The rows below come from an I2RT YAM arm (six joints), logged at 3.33 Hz.
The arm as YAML. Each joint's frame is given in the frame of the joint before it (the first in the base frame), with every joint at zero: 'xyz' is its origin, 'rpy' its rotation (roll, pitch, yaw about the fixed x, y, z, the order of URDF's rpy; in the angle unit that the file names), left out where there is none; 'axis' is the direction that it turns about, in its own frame. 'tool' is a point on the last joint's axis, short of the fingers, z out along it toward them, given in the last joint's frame.
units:
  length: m
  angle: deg
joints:
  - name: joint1
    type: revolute
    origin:
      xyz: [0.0, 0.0, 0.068]
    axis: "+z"
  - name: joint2
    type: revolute
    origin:
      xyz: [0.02, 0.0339, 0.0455]
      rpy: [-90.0, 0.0, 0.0]
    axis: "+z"
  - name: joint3
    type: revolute
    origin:
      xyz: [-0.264, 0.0, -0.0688]
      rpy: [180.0, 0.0, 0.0]
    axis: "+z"
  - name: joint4
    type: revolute
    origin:
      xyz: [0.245, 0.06, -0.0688]
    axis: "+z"
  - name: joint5
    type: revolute
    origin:
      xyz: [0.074, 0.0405, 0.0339]
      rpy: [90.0, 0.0, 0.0]
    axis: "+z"
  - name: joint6
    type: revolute
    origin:
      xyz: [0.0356, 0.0, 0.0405]
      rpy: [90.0, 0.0, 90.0]
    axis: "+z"
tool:
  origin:
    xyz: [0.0, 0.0, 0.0]
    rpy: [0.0, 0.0, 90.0]
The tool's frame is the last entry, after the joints.
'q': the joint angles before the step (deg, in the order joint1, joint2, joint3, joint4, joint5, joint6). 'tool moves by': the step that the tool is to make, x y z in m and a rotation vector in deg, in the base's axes. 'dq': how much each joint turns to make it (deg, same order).
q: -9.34 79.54 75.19 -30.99 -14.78 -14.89
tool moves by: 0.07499 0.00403 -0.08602 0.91 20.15 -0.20
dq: 2.72 21.33 7.91 -6.50 3.36 0.74
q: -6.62 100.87 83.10 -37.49 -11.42 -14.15
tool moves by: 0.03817 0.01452 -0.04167 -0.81 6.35 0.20
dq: 2.78 11.08 6.27 -1.18 2.53 1.48
